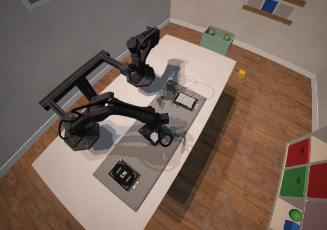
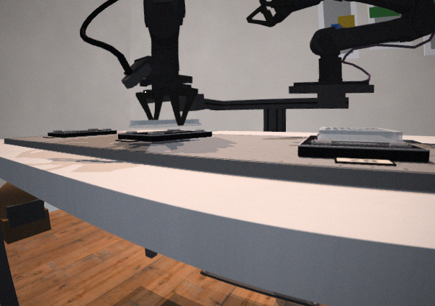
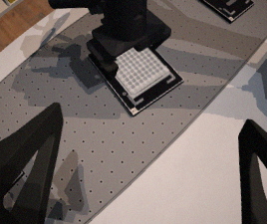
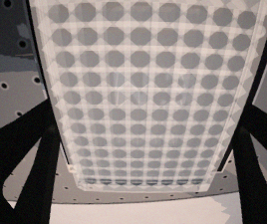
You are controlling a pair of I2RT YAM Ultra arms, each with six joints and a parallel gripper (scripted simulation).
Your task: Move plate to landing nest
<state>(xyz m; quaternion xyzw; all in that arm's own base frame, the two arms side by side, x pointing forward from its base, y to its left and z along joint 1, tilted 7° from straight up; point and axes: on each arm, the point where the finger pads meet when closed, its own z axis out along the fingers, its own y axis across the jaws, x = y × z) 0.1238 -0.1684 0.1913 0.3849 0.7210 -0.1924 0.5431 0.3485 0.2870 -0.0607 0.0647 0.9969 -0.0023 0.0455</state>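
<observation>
The N3 nest lies 3 cm below my right hand. Round my right hand: plate: 5 cm ahead, 35 cm to the left, 2 cm below.
</observation>
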